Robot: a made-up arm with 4 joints.
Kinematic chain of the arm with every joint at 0, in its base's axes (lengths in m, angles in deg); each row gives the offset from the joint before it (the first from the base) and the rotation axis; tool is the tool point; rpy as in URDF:
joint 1: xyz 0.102 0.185 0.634 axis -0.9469 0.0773 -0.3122
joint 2: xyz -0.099 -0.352 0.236 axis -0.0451 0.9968 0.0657
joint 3: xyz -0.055 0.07 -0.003 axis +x
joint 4: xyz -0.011 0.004 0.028 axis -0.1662 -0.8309 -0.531
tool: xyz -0.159 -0.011 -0.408 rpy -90 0 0
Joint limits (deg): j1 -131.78..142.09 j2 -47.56..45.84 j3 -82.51..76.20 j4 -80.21..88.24
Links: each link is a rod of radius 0.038 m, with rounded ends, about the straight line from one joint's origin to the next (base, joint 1, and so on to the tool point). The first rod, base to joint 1, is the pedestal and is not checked.
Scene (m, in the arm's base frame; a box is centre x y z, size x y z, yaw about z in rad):
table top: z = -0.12
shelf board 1: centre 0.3 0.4 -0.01 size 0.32 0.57 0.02 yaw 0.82
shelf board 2: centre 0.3 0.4 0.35 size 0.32 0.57 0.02 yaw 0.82
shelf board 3: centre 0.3 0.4 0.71 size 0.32 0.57 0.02 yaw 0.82
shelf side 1: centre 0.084 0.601 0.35 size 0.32 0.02 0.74 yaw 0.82
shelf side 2: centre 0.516 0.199 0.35 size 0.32 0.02 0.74 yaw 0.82
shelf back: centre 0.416 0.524 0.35 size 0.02 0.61 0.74 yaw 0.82
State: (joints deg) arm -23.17 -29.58 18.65 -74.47
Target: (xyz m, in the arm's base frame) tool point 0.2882 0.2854 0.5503
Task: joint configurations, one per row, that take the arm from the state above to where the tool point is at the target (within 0.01 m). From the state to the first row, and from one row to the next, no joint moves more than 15 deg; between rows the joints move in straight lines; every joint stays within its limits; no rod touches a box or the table.
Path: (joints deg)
1: -32.90 -32.15 18.92 -59.90
2: -42.62 -34.72 19.19 -45.33
3: -52.35 -37.29 19.47 -30.76
4: -62.07 -39.85 19.74 -16.19
5: -71.80 -42.42 20.01 -1.61
6: -81.52 -44.99 20.28 12.96
7: -91.25 -47.56 20.55 27.53

